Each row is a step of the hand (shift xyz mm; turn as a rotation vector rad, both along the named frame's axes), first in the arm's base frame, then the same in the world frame.
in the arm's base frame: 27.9 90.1 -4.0 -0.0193 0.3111 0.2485
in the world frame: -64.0 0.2 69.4 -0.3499 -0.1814 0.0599
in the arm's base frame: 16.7 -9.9 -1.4 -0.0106 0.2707 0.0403
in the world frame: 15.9 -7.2 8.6 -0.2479 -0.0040 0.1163
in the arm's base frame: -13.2 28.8 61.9 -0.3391 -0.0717 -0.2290
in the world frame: -49.1 -46.4 -16.6 -0.0114 0.3473 -0.2276
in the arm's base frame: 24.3 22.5 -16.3 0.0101 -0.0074 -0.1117
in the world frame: -4.0 6.0 36.2 0.0448 0.0942 0.0419
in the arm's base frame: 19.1 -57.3 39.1 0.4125 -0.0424 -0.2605
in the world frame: 45.0 -49.0 -27.3 0.2896 0.0444 0.3924
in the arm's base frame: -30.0 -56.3 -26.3 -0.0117 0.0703 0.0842
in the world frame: 43.5 31.1 -43.6 -0.0907 -0.0627 -0.0017
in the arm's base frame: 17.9 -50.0 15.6 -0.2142 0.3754 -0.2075
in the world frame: 45.4 -26.9 -16.6 -0.3471 0.3176 0.0923
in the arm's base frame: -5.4 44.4 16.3 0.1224 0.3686 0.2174
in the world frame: -45.2 -7.7 12.9 -0.3298 -0.2109 0.2118
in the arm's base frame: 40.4 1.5 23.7 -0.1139 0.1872 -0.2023
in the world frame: 8.5 -38.9 24.7 -0.1458 0.2495 0.0737
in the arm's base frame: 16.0 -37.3 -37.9 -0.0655 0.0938 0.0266
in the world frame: 50.2 22.9 6.4 -0.1158 0.0148 -0.0129
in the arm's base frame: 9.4 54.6 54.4 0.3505 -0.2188 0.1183
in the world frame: -59.3 -47.1 17.0 0.2981 -0.2830 0.1256
